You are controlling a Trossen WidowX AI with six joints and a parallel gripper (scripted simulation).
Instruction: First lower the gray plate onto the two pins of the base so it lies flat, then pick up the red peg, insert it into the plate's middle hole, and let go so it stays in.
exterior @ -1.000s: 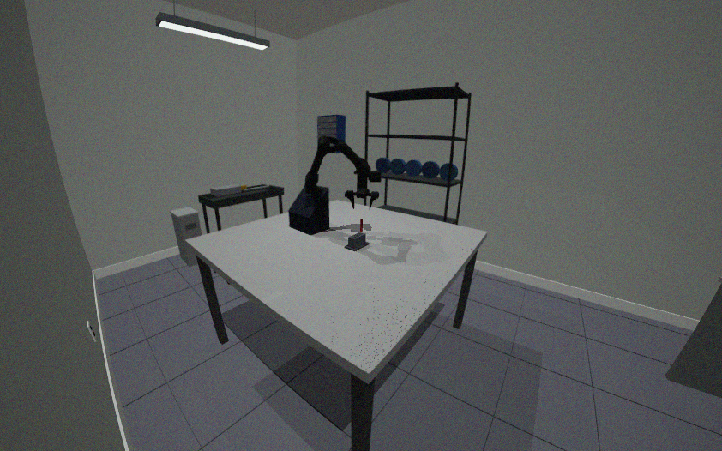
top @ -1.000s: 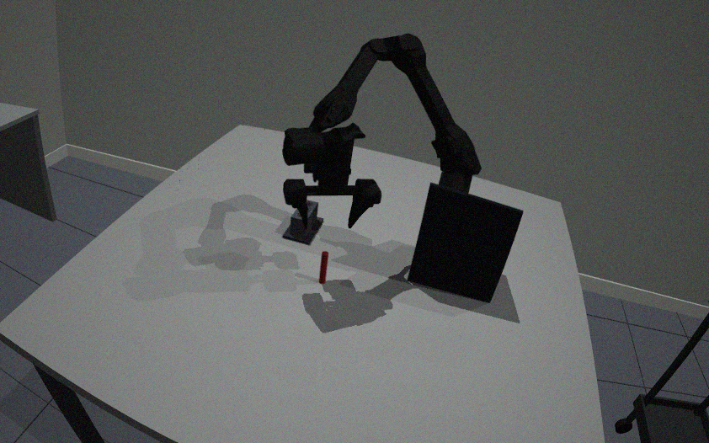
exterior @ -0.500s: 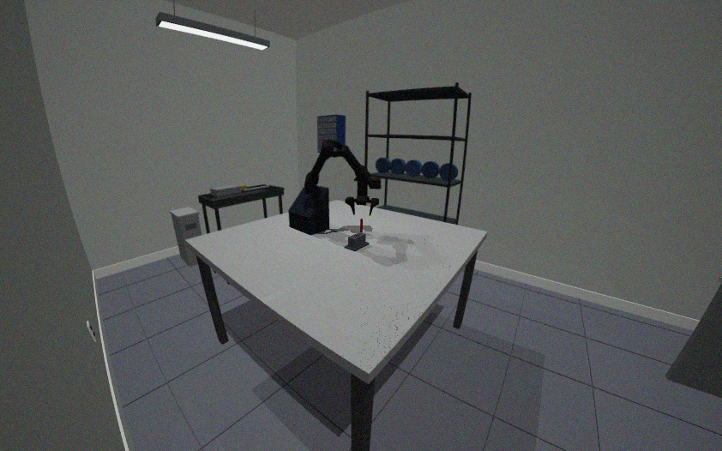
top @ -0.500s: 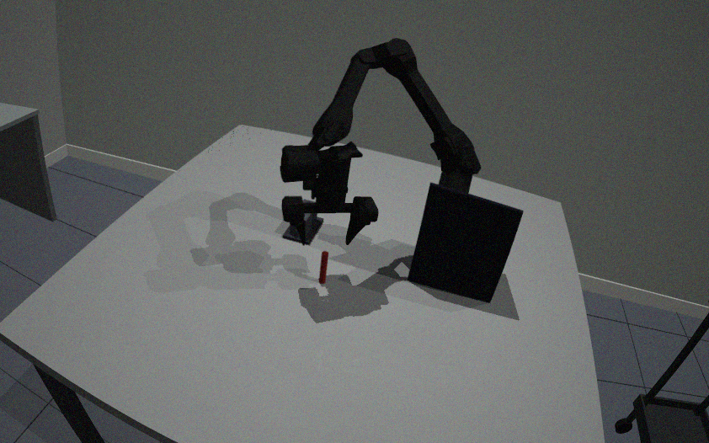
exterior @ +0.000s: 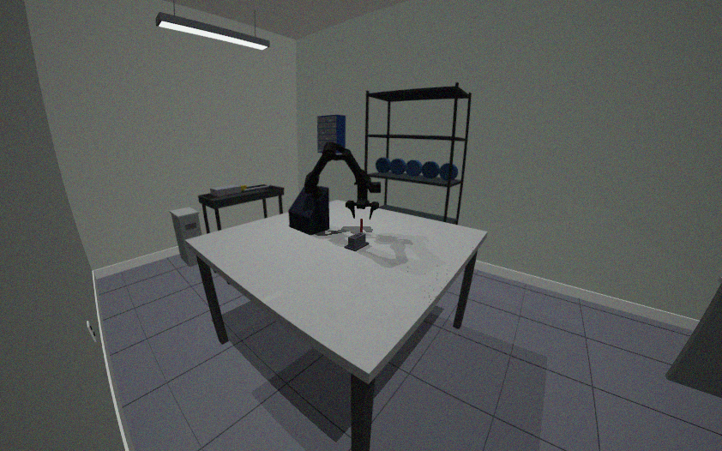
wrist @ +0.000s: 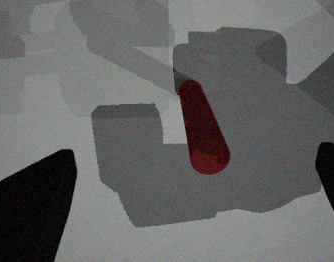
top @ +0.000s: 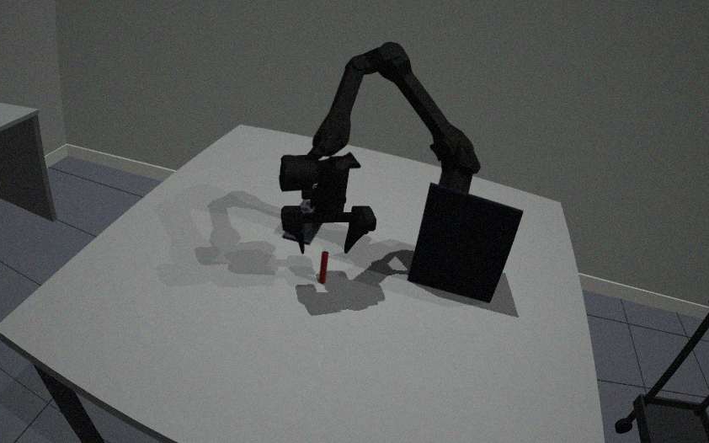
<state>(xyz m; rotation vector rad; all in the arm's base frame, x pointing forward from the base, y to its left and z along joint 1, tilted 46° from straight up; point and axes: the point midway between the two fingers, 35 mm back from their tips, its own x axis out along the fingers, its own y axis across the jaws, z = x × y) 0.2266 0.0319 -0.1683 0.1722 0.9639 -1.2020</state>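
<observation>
The red peg lies 40 mm below my gripper tip. The rest, counted from my gripper tip: gray plate (120 mm ahead, 170 mm to the right, 40 mm below).
</observation>
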